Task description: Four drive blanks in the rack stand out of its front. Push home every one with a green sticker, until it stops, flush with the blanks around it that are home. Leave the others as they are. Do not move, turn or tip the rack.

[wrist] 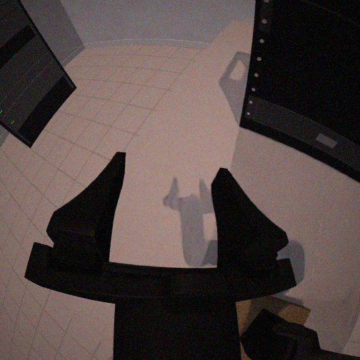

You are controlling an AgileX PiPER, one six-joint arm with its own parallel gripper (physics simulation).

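A black rack (305, 65) stands at the upper right in the wrist view, cut off by the picture's edge. A column of small light dots runs down its left edge, and a light label sits on its lower grey strip. No drive blank or green sticker can be made out on the part that shows. My gripper (171, 169) is open, with its fingers wide apart and no object between them. It is to the left of the rack and apart from it.
Another dark cabinet (37, 75) with small green lights stands at the upper left. Shadows of the arm and gripper lie on the pale surface. A brown block-like thing (296, 311) shows partly at the lower right, behind dark arm parts. A grey wall (145, 20) is at the back.
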